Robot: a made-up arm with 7 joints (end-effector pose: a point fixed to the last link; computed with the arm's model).
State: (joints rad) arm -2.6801 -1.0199 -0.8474 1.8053 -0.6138 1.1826 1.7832
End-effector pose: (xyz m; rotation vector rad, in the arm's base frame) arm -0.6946 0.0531 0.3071 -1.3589 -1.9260 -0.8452
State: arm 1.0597 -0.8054 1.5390 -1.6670 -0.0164 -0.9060 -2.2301
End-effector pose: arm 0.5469 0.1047 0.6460 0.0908 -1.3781 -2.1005
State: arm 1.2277 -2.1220 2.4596 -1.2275 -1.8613 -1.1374 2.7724
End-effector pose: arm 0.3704 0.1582 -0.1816 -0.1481 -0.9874 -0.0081
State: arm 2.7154 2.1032 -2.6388 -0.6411 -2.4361 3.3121 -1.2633
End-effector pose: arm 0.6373 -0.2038 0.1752 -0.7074 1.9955 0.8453
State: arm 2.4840 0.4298 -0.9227 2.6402 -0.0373 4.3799 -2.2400
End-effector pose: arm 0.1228 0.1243 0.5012 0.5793 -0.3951 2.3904
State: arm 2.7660 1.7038 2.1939 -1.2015 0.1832 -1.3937 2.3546
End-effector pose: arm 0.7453 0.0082 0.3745 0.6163 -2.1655 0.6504
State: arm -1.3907 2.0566 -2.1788 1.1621 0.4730 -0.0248 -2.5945
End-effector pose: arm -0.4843 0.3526 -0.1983 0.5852 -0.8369 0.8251
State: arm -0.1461 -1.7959 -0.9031 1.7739 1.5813 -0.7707 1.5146
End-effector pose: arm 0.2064 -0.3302 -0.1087 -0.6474 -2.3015 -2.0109
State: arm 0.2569 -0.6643 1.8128 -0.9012 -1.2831 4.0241 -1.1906
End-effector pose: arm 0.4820 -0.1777 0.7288 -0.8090 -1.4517 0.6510
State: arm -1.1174 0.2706 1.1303 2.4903 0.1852 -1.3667 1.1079
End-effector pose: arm 0.1005 0.0149 0.4748 0.8942 -0.7933 -1.8991
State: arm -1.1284 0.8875 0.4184 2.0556 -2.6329 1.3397 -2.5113
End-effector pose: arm 0.1842 0.1632 0.6885 -1.0424 1.0744 -2.7264
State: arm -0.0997 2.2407 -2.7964 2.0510 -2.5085 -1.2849 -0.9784
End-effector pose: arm -0.1445 -0.2580 -0.2355 -1.4426 -0.5889 1.0610
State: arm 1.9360 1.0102 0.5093 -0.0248 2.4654 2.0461 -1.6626
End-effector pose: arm 0.1751 -0.6183 0.7820 0.5118 0.2471 0.1510
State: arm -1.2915 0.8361 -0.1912 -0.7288 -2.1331 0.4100 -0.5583
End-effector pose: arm -0.0893 0.7459 0.5990 -1.1001 -1.9093 0.1651
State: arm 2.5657 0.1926 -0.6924 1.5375 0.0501 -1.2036 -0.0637
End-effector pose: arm 0.0008 0.3817 0.7793 1.1750 1.9381 -0.9275
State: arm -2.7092 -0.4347 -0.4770 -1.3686 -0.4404 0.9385 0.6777
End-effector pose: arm 0.1607 -0.0716 0.8609 0.0024 0.3893 0.3920
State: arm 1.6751 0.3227 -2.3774 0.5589 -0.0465 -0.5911 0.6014
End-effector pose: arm 0.2811 -0.4249 1.0058 -2.2795 1.8813 -0.2840
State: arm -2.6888 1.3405 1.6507 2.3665 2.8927 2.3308 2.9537
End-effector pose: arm 0.2700 0.0079 0.2261 1.6770 -0.5495 -1.1391
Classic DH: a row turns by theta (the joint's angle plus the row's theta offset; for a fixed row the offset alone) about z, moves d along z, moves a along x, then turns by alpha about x. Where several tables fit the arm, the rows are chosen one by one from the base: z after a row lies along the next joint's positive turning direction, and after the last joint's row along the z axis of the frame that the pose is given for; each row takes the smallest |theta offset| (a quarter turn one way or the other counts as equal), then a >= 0, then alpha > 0; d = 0 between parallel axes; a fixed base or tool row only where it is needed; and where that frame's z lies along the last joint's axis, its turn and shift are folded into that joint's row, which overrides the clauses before.
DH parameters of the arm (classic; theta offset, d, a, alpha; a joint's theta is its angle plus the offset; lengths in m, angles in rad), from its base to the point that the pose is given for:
joint 1: 0 0.309 0 1.5708
joint 2: 0 0.062 0 -1.5708
joint 3: 0 0.477 0.026 -1.5708
joint 4: 0 0.063 -0.019 1.5708
joint 5: 0 0.343 0 1.5708
joint 6: 1.5708 0.079 0.084 1.5708
joint 7: 0 0.011 0 0

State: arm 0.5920 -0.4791 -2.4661 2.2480 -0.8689 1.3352 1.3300
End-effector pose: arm 0.1413 -0.3481 0.7374 0.7823 -1.8286 0.6424
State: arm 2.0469 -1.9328 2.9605 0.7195 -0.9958 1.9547 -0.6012
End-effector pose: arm -0.2595 0.7741 0.1681 -1.3693 -0.2456 0.1101
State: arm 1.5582 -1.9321 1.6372 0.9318 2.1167 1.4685 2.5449
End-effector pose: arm -0.2988 0.6042 0.1442 -0.7937 -1.4780 -0.3367
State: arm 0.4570 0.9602 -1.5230 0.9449 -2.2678 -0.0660 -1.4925
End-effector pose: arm -0.3626 -0.5965 0.8627 2.3411 -0.5173 -1.5840
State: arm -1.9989 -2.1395 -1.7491 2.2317 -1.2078 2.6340 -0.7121
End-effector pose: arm -0.4808 -0.1319 0.0743 -2.2733 0.2656 0.7995
